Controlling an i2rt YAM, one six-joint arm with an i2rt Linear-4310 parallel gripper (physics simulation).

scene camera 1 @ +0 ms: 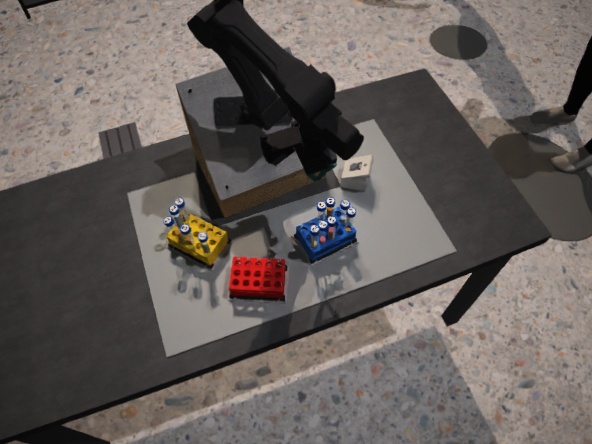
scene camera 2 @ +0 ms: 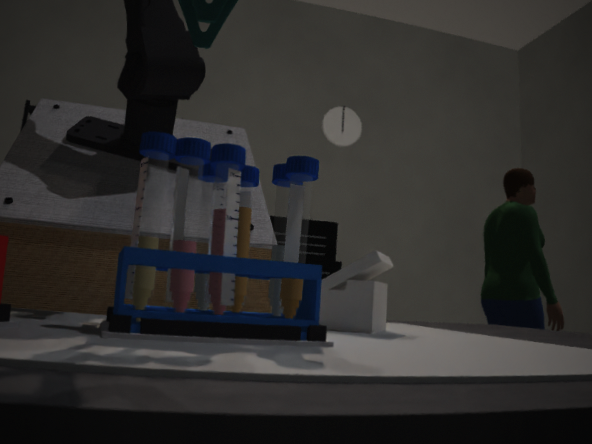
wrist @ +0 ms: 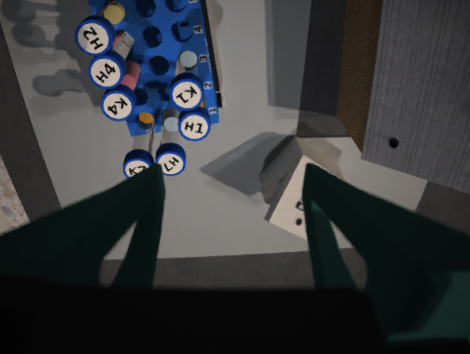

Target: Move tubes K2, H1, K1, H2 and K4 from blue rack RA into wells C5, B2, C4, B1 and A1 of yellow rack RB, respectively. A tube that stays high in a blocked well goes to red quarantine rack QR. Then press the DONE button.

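Places are measured from the arm's base along level axes (x up, y back, z right), in millimetres.
Pixels of known places: gripper, fingertip midpoint: [scene camera 1: 312, 170] [scene camera 2: 203, 35] [wrist: 233, 178]; arm's base, origin of the base link: [scene camera 1: 253, 110].
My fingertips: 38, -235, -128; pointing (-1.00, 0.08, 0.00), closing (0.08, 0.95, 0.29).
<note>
For each thing: its top centre in the pictures, then the offset to it from my fingertips, as dx, dy, dz. "*": a spot on its surface instead. Level surfaces: height alone.
- Blue rack RA, middle of its top: [scene camera 2: 214, 258] [wrist: 158, 65] [scene camera 1: 326, 229] -193, -41, -37
- H2, surface spot: [wrist: 94, 38] * -118, -80, -1
- K4, surface spot: [wrist: 117, 106] * -118, -60, -44
- K1, surface spot: [wrist: 186, 93] * -118, -17, -23
- H1, middle of its top: [wrist: 192, 128] [scene camera 1: 330, 201] -118, -7, -48
- Yellow rack RB, middle of its top: [scene camera 1: 196, 234] -193, -29, +294
- Red rack QR, middle of its top: [scene camera 1: 257, 273] -193, -152, +142
- DONE button box, middle of its top: [scene camera 2: 353, 252] [wrist: 312, 215] [scene camera 1: 358, 162] -166, +146, -144
- H4, surface spot: [wrist: 106, 71] * -118, -70, -21
- H7, surface spot: [wrist: 170, 160] * -118, -16, -79
- K7, surface spot: [wrist: 137, 165] * -118, -40, -89
- grey mat, its level: dx -246
Blue rack RA [scene camera 1: 325, 251] [scene camera 2: 220, 261] [wrist: 172, 50] holds several blue-capped tubes. In the wrist view the caps read H2 [wrist: 94, 38], K4 [wrist: 117, 106], K1 [wrist: 186, 93] and H1 [wrist: 194, 126]. No cap reading K2 shows there. Yellow rack RB [scene camera 1: 202, 256] holds several tubes; their labels are too small to read. Red rack QR [scene camera 1: 257, 291] holds no tubes. My gripper [scene camera 1: 324, 172] [wrist: 233, 178] is open and empty, high above the mat between the blue rack and the DONE button box [scene camera 1: 356, 170] [scene camera 2: 354, 306] [wrist: 286, 209].
Other tubes in RA read H4 [wrist: 106, 71], H7 [wrist: 170, 160] and K7 [wrist: 137, 165], the last partly behind my left finger. The arm's raised base block [scene camera 1: 215, 165] [wrist: 420, 90] stands behind the racks. The racks and button box stand on a grey mat [scene camera 1: 400, 215].
</note>
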